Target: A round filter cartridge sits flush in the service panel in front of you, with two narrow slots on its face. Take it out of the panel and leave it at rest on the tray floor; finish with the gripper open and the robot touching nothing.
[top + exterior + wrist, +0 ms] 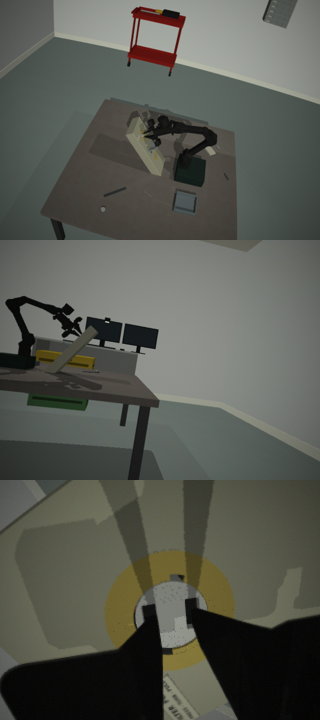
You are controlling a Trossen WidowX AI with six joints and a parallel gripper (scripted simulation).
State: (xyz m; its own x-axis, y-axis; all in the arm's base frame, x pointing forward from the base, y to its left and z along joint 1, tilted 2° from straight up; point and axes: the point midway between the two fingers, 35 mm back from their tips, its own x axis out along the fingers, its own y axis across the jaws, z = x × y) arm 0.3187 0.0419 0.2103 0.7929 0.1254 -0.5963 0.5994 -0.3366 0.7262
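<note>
My gripper tip is 2 cm short of the round cartridge and 1 cm above it. Round my gripper tip: cream pad 51 cm behind, 38 cm to the right, 28 cm below.
</note>
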